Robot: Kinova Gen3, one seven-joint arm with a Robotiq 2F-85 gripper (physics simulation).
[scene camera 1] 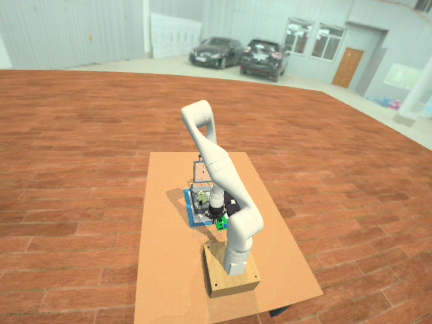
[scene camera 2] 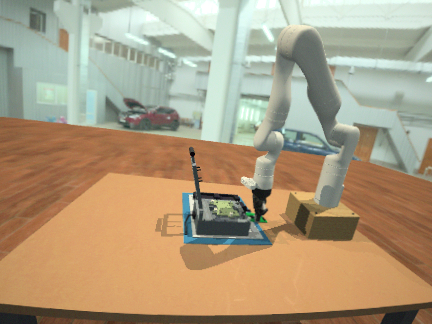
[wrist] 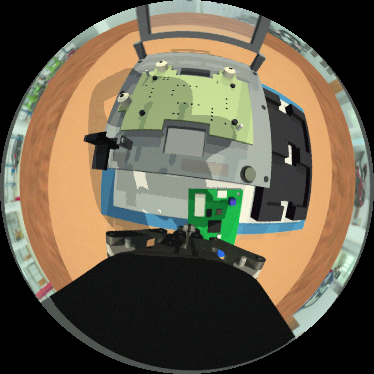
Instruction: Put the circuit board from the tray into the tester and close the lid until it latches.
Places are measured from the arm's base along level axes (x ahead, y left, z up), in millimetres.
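Where they show: gripper, between the fingertips: (scene camera 1: 215,222) (scene camera 2: 256,221) (wrist: 188,230); arm's base, origin of its link: (scene camera 1: 233,264) (scene camera 2: 324,202).
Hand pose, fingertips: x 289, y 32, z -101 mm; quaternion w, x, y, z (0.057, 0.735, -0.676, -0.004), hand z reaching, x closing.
Note:
Each offset is from my fingertips to the top centre of the thing. "spot": to the spot under its first point.
The grey tester (scene camera 1: 202,190) (scene camera 2: 222,227) (wrist: 145,157) stands with its framed lid (scene camera 1: 195,172) (scene camera 2: 196,180) (wrist: 200,35) upright at the far side. A light green plate @[dx +148, dy +40, dz +75 mm] (scene camera 2: 225,208) (wrist: 210,95) with holes sits on top of it. A green circuit board @[dx +10, dy -33, dz +12 mm] (scene camera 1: 220,225) (scene camera 2: 263,218) (wrist: 227,215) lies in front of the tester's near edge. My gripper (scene camera 1: 216,219) (scene camera 2: 258,218) (wrist: 188,230) is shut, with nothing seen between its fingertips. They are at the board's left edge in the wrist view; contact is unclear. The gripper hides the board's near part.
The black slotted tray @[spot: dx +107, dy -115, dz +12 mm] (scene camera 1: 231,206) (wrist: 285,175) is right of the tester in the wrist view. A blue-edged base (scene camera 1: 188,205) (scene camera 2: 220,241) (wrist: 107,195) lies under both. A black latch piece @[spot: dx +71, dy +82, dz +85 mm] (wrist: 100,152) sticks out at the tester's left side. The wooden robot base (scene camera 1: 220,282) (scene camera 2: 327,229) stands nearby.

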